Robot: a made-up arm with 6 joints.
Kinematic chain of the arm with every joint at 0, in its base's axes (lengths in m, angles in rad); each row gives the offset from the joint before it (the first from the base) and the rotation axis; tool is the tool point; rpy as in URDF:
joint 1: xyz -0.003 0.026 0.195 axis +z
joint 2: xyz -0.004 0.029 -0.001 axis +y
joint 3: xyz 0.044 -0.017 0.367 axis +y
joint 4: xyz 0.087 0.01 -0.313 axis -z
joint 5: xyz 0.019 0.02 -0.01 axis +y
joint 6: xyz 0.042 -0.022 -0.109 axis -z
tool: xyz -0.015 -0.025 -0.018 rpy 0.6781 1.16 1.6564
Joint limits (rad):
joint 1: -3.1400..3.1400
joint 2: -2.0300..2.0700
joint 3: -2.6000..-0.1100
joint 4: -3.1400..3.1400
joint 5: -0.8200..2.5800
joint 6: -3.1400..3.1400
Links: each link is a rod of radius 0.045 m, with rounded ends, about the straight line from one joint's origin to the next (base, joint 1, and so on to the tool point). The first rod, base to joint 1, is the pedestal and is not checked.
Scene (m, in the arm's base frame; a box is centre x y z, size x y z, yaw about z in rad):
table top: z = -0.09
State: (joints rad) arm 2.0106 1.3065 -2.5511 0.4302 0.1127 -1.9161
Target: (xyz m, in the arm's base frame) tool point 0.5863 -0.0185 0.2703
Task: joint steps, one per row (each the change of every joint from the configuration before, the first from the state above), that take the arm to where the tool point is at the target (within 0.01 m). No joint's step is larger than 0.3 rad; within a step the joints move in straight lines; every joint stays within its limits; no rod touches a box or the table.
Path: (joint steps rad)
1: -0.2723 -0.1140 0.1901 0.1013 -0.0776 0.0182
2: -0.2724 -0.1140 0.1902 0.1013 -0.0777 0.0182
3: -0.2723 -0.1140 0.1901 0.1012 -0.0776 0.0182
4: -0.2723 -0.1140 0.1901 0.1013 -0.0776 0.0182
5: -0.2723 -0.1140 0.1901 0.1013 -0.0777 0.0182
6: -0.2724 -0.1140 0.1902 0.1013 -0.0776 0.0182
7: -0.2723 -0.1140 0.1901 0.1013 -0.0776 0.0181

